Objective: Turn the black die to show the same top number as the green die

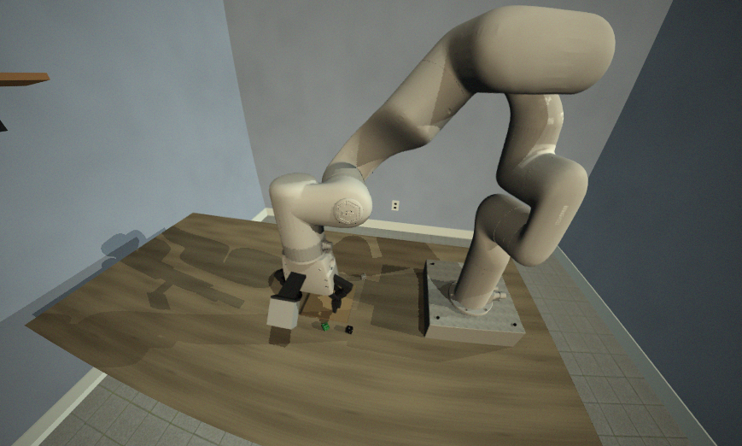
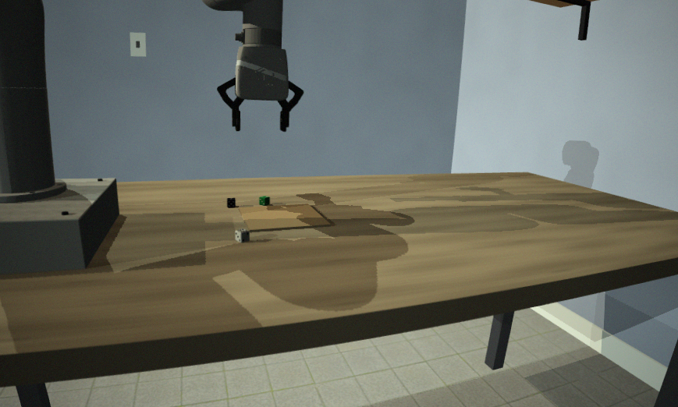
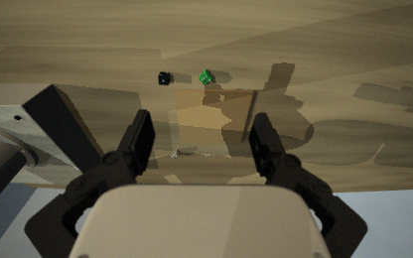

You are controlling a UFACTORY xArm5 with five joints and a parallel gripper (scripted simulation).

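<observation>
Now: hand 150 mm above the black die, 70 mm past it and 20 mm to the left of it. The rest, counted from my hand: green die: 150 mm below, 20 mm to the right; white die: 220 mm to the right, 150 mm below, 90 mm behind; tan mat: 160 mm below, 120 mm to the right, 10 mm ahead.
</observation>
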